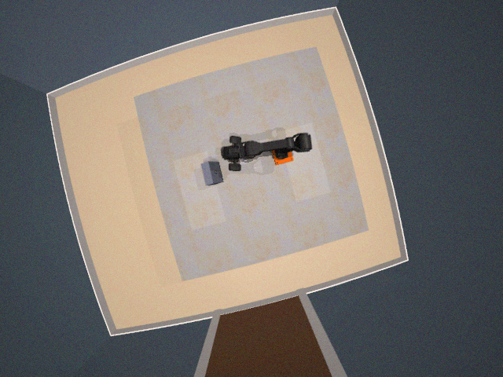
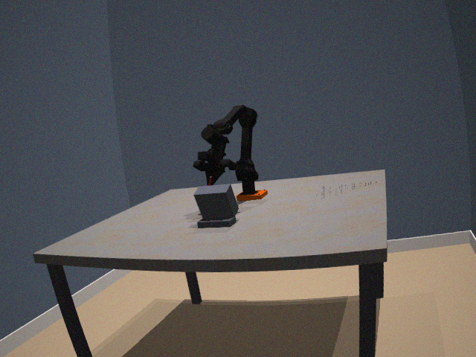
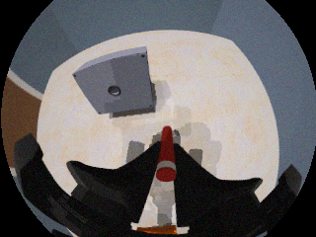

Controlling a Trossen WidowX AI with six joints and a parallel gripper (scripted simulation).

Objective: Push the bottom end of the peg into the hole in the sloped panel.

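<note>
Right now my gripper tip is 120 mm short of the grey sloped panel, 90 mm to the right of it and 40 mm above it. Round my gripper tip: panel foot 140 mm ahead, 110 mm below, 90 mm to the left; red peg 10 mm behind, 10 mm above.
</note>
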